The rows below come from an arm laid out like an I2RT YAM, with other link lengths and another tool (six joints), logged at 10 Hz.
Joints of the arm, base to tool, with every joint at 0 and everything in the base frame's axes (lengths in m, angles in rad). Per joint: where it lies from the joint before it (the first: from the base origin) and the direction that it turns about. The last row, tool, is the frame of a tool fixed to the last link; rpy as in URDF.
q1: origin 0 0 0.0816 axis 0 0 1
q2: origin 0.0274 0.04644 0.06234 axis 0 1 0
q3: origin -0.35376 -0.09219 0 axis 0 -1 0
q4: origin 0.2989 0.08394 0.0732 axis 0 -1 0
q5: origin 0.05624 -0.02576 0.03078 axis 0 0 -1
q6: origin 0.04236 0 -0.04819 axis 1 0 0
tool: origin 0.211 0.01 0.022 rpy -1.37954 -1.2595 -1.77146
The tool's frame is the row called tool.
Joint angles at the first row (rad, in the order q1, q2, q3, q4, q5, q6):
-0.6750, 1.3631, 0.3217, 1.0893, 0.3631, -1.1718
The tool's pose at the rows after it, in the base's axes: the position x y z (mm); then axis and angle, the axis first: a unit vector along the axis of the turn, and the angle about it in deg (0 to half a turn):
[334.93 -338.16 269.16 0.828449 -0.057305 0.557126 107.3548]
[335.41 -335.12 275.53 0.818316 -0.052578 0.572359 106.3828]
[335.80 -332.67 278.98 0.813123 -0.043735 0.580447 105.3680]
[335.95 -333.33 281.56 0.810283 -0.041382 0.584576 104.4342]
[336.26 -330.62 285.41 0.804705 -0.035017 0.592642 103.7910]
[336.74 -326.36 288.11 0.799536 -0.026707 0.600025 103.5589]
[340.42 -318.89 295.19 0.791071 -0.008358 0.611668 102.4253]
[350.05 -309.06 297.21 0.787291 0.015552 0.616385 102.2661]
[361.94 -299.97 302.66 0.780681 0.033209 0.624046 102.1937]
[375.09 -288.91 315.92 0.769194 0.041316 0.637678 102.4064]
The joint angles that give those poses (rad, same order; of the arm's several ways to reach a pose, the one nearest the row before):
-0.6753, 1.3799, 0.3210, 1.1280, 0.3614, -1.1792
-0.6745, 1.3894, 0.3075, 1.1864, 0.3520, -1.1898
-0.6743, 1.4001, 0.2961, 1.2337, 0.3436, -1.2090
-0.6743, 1.4147, 0.2934, 1.2693, 0.3452, -1.2220
-0.6739, 1.4186, 0.2854, 1.3015, 0.3364, -1.2332
-0.6735, 1.4157, 0.2756, 1.3223, 0.3226, -1.2409
-0.6618, 1.4193, 0.2671, 1.3667, 0.3114, -1.2709
-0.6351, 1.4242, 0.2679, 1.3813, 0.3061, -1.3003
-0.6015, 1.4305, 0.2812, 1.3890, 0.3111, -1.3227
-0.5557, 1.4179, 0.3087, 1.3710, 0.3314, -1.3328

